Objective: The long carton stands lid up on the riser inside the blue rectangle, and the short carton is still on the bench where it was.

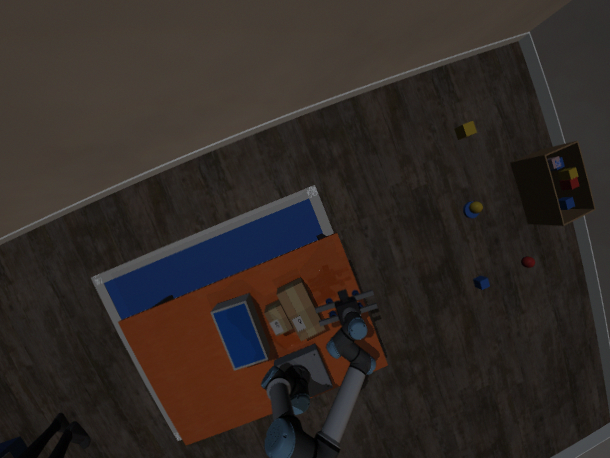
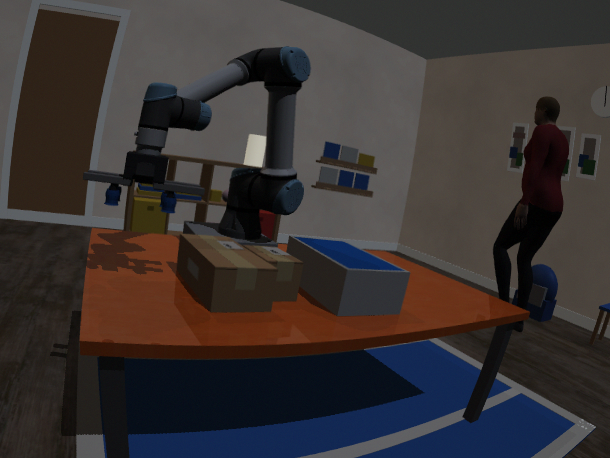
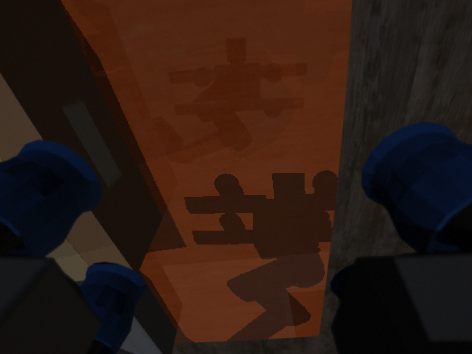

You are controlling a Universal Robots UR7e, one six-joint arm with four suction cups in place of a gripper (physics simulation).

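Seen in the pictures: end effector, tool point: (image 2: 139, 205) (image 3: 231, 239); arm's base, origin of the base link: (image 1: 296, 376) (image 2: 239, 234).
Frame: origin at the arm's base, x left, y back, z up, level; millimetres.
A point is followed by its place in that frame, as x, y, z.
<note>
The long carton (image 1: 301, 306) @[-178, -406, 32] (image 2: 225, 280) @[-200, -530, 2] (image 3: 90, 142) @[-241, -386, -16] stands lid up on the orange bench (image 1: 170, 360) @[686, -326, -73] (image 2: 450, 300) @[590, -475, -73] (image 3: 225, 30) @[-393, -470, -73]. The short carton (image 1: 276, 315) @[-34, -408, 32] (image 2: 287, 285) @[-11, -447, -30] stands close along its side, also lid up. A grey box-shaped riser with a blue top (image 1: 240, 335) @[184, -378, 47] (image 2: 370, 292) @[166, -553, -10] stands beside the short carton, and no carton is on it. My suction gripper (image 1: 344, 303) @[-394, -373, 119] (image 2: 140, 198) @[-394, -373, 119] (image 3: 232, 240) @[-394, -373, 119] hangs above the bench on the long carton's other side, near the bench end. Its blue cups are free and hold nothing.
The arm's grey base plate (image 1: 317, 367) @[-132, -7, -3] (image 2: 202, 229) @[-128, 29, -2] lies behind the cartons. A person (image 2: 545, 170) stands beyond the bench. A blue floor area with white borders (image 1: 215, 260) (image 2: 400, 415) lies partly under the bench. An open box (image 1: 537, 192) stands by the wall.
</note>
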